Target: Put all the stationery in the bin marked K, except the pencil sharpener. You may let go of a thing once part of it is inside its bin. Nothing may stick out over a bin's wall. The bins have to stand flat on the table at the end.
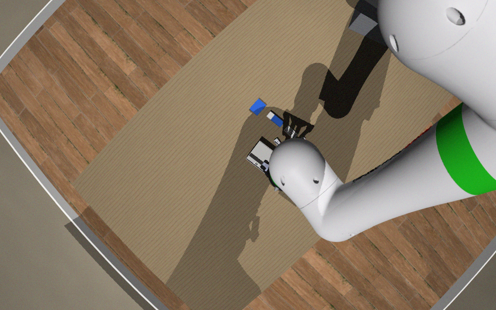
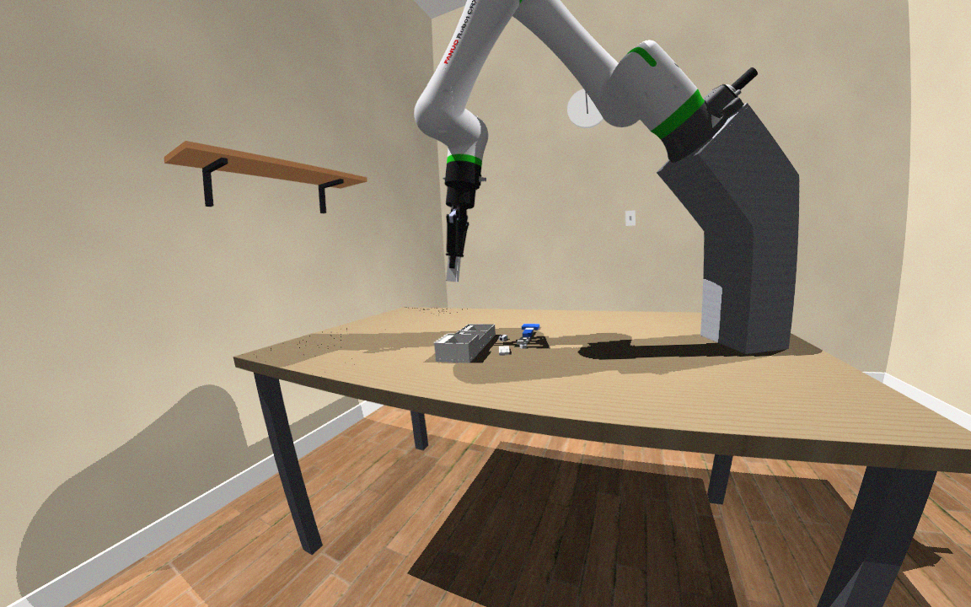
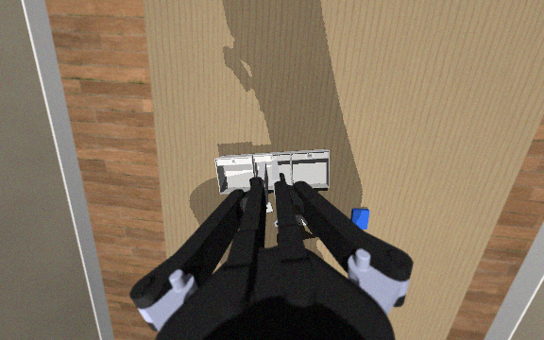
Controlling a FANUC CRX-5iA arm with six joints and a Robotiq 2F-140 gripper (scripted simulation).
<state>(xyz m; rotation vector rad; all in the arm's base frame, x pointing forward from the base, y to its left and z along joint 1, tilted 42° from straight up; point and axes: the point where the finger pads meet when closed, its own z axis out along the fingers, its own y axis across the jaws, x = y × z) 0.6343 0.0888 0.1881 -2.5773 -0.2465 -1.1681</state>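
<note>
Now: the grey bin 4 cm behind my hand and 18 cm below it. Also, from my hand: silver pencil sharpener 9 cm behind, 8 cm to the right, 20 cm below; white eraser 14 cm behind, 16 cm to the right, 20 cm below; small dark ring 18 cm behind, 3 cm to the right, 20 cm below.
</note>
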